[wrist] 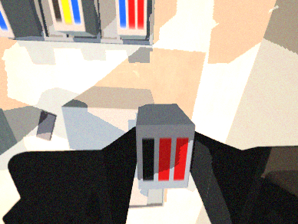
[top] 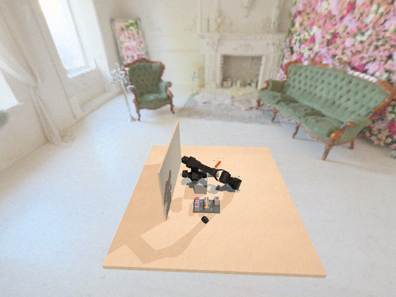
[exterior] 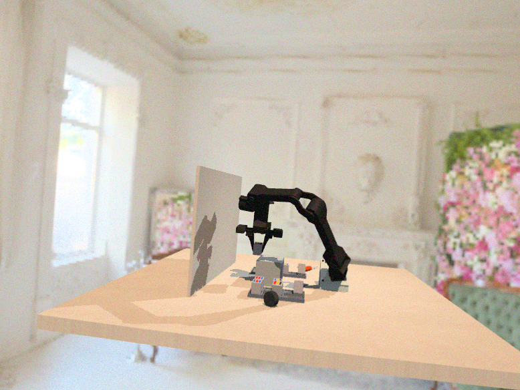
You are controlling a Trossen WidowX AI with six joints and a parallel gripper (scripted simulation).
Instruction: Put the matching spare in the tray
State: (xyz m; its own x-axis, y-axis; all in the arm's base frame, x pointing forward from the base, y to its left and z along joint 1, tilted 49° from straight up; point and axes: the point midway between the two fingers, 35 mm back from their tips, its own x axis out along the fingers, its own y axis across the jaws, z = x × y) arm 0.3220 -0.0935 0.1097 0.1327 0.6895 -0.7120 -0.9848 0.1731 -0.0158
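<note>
Now: gripper tip 250 mm to the left of the grey tray, 130 mm above it and 40 mm past it. Round my gripper tip: grey spare block 20 mm above; then mounted unit 80 mm below, 60 mm to the right, 60 mm behind; then grey panel 170 mm ahead, 110 mm to the right, 90 mm above.
</note>
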